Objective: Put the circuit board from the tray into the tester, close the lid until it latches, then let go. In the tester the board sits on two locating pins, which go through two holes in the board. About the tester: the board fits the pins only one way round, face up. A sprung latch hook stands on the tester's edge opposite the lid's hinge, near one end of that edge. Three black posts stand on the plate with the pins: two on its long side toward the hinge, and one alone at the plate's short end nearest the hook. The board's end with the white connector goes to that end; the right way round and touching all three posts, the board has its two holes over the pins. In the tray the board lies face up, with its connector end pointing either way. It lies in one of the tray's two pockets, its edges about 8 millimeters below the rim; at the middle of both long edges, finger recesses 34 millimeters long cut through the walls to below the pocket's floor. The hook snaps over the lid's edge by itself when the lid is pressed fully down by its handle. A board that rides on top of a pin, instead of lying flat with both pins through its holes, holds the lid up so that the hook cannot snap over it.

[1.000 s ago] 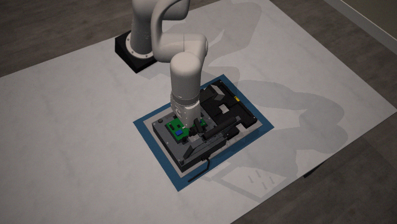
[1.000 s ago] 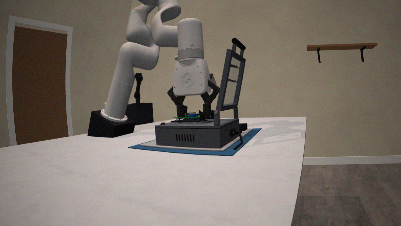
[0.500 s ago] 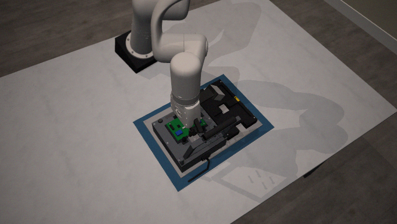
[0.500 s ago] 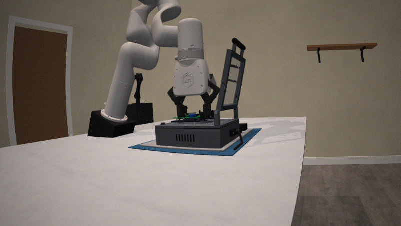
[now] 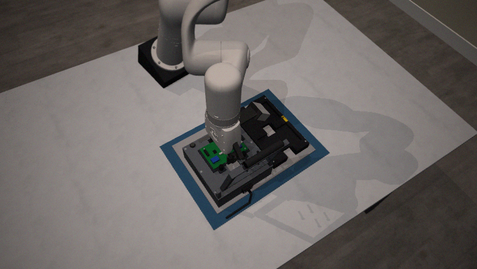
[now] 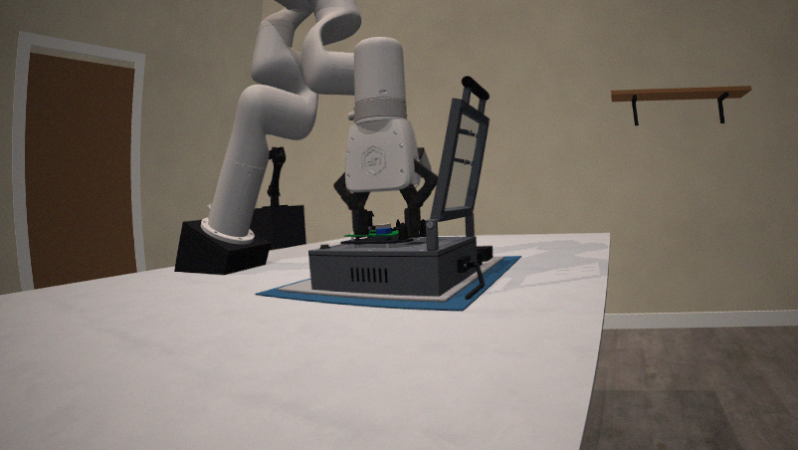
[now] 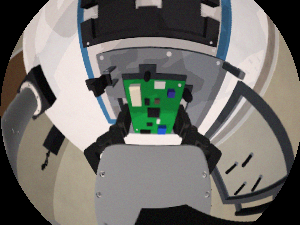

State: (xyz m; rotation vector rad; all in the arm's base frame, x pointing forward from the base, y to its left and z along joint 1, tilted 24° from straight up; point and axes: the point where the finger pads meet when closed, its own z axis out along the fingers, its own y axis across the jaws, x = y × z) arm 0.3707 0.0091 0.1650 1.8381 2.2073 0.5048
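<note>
My hand is right at the green circuit board. From my hand the other things lie so: lid (120 mm ahead, 100 mm above, 30 mm to the left); then pin plate (10 mm to the left, 10 mm below); then tester (40 mm to the left, 30 mm above, 20 mm ahead).
</note>
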